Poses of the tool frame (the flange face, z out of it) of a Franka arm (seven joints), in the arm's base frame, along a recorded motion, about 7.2 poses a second.
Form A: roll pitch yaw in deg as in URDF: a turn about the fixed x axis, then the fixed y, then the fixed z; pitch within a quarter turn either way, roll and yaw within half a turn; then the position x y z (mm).
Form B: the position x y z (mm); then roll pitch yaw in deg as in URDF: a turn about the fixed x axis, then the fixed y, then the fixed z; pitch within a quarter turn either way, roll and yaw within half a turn. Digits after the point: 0 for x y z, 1 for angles.
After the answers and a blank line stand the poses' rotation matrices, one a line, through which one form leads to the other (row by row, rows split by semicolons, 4 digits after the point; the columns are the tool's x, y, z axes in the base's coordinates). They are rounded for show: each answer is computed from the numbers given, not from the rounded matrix.
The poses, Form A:
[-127.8, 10.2, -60.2, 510, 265, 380]
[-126.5, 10.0, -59.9, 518, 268, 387]
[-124.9, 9.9, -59.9, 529, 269, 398]
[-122.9, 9.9, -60.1, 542, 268, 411]
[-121.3, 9.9, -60.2, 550, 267, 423]
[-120.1, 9.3, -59.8, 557, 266, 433]
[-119.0, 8.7, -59.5, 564, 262, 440]
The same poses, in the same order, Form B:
[510, 265, 380, -127.8, 10.2, -60.2]
[518, 268, 387, -126.5, 10.0, -59.9]
[529, 269, 398, -124.9, 9.9, -59.9]
[542, 268, 411, -122.9, 9.9, -60.1]
[550, 267, 423, -121.3, 9.9, -60.2]
[557, 266, 433, -120.1, 9.3, -59.8]
[564, 262, 440, -119.0, 8.7, -59.5]

0.4891 -0.6014 0.6317; -0.8541 -0.1832 0.4869; -0.1771 -0.7777 -0.6032
0.4939 -0.5846 0.6437; -0.8520 -0.1775 0.4925; -0.1736 -0.7916 -0.5858
0.4940 -0.5657 0.6602; -0.8523 -0.1649 0.4964; -0.1719 -0.8079 -0.5636
0.4911 -0.5428 0.6813; -0.8540 -0.1456 0.4995; -0.1719 -0.8271 -0.5351
0.4896 -0.5238 0.6971; -0.8548 -0.1307 0.5022; -0.1719 -0.8417 -0.5118
0.4964 -0.5038 0.7070; -0.8529 -0.1314 0.5052; -0.1616 -0.8538 -0.4949
0.5017 -0.4849 0.7164; -0.8517 -0.1321 0.5071; -0.1513 -0.8646 -0.4792

